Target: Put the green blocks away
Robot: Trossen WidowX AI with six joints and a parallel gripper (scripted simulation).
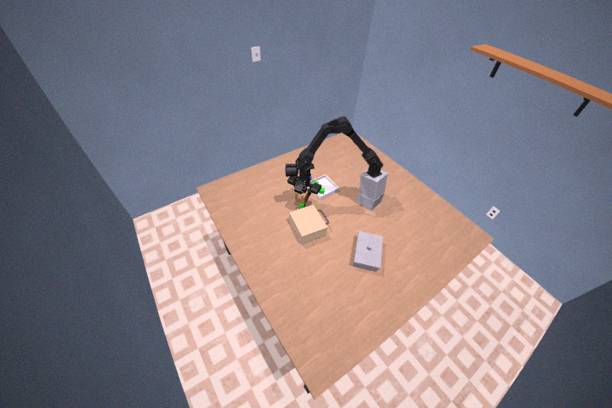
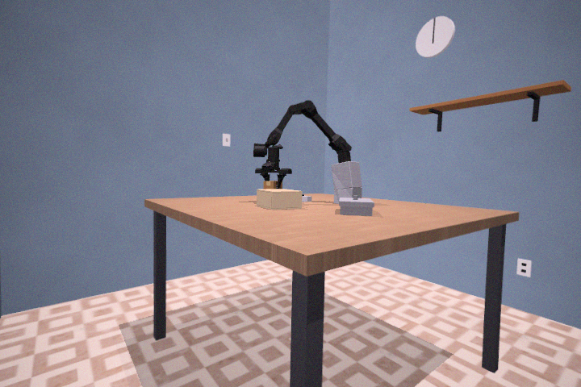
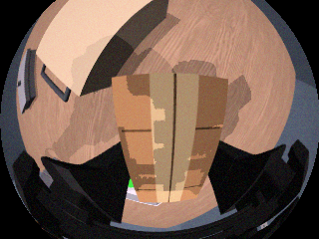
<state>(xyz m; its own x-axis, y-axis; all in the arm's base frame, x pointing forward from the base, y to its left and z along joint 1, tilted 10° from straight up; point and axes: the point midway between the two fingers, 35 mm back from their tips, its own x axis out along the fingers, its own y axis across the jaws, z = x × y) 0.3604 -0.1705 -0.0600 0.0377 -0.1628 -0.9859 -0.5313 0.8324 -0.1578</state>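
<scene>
My hand is 20 mm past the red block, 10 mm to the left of it and 100 mm above it. Round my hand: small wooden container (20 mm below); drawer (50 mm ahead, 170 mm to the left, 80 mm below); tan drawer cabinet (80 mm ahead, 170 mm to the left, 80 mm below).
</scene>
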